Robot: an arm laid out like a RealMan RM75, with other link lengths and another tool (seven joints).
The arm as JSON. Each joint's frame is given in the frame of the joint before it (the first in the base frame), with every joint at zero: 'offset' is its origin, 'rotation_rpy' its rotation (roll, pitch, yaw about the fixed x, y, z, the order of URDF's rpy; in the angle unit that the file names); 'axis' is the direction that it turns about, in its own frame. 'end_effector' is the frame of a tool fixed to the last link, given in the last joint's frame.
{
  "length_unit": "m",
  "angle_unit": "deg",
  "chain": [
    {
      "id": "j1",
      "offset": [
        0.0,
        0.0,
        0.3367
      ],
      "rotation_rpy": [
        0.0,
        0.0,
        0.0
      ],
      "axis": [
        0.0,
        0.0,
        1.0
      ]
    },
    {
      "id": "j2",
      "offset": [
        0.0,
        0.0,
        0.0
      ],
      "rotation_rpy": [
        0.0,
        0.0,
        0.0
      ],
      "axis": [
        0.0,
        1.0,
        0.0
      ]
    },
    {
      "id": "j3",
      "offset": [
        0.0,
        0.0,
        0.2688
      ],
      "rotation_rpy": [
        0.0,
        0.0,
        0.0
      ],
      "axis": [
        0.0,
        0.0,
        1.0
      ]
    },
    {
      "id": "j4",
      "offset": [
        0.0,
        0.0,
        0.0
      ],
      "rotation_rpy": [
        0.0,
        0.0,
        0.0
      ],
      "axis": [
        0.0,
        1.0,
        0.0
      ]
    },
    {
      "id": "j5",
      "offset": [
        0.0,
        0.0,
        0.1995
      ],
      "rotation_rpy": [
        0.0,
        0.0,
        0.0
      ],
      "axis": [
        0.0,
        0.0,
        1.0
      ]
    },
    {
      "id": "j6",
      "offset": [
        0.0,
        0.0,
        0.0
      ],
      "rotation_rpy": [
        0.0,
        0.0,
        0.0
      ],
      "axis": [
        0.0,
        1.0,
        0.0
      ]
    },
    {
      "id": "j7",
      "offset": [
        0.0,
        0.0,
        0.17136
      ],
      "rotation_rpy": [
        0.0,
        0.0,
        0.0
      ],
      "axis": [
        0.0,
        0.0,
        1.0
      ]
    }
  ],
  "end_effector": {
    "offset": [
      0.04,
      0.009,
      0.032
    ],
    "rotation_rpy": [
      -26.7,
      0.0,
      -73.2
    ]
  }
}
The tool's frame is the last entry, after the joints.
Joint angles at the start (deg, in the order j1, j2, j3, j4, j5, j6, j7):
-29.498 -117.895 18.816 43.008 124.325 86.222 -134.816
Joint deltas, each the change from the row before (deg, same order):
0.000 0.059 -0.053 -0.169 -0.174 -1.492 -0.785
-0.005 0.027 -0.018 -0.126 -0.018 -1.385 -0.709
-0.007 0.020 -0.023 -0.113 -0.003 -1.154 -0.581
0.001 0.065 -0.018 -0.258 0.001 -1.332 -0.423
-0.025 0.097 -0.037 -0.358 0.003 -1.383 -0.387
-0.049 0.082 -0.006 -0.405 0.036 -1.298 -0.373
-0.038 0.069 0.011 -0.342 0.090 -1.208 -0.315
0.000 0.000 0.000 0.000 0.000 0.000 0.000
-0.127 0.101 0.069 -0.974 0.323 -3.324 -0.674
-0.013 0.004 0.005 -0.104 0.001 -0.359 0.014
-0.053 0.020 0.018 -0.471 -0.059 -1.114 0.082
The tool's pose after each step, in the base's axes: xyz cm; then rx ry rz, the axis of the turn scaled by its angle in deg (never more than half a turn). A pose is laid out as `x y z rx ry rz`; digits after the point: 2 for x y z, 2 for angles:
-29.90 40.83 13.48 19.21 137.90 94.97
-30.34 41.09 13.64 17.81 138.24 96.44
-30.71 41.30 13.78 16.63 138.51 97.66
-31.14 41.51 13.91 15.51 138.81 99.03
-31.59 41.73 14.05 14.35 139.09 100.42
-32.00 41.93 14.13 13.23 139.38 101.59
-32.38 42.09 14.19 12.27 139.72 102.67
-32.38 42.09 14.19 12.27 139.72 102.67
-33.41 42.49 14.27 9.90 140.69 105.45
-33.51 42.54 14.28 9.75 140.75 105.78
-33.80 42.66 14.27 9.20 140.90 106.70

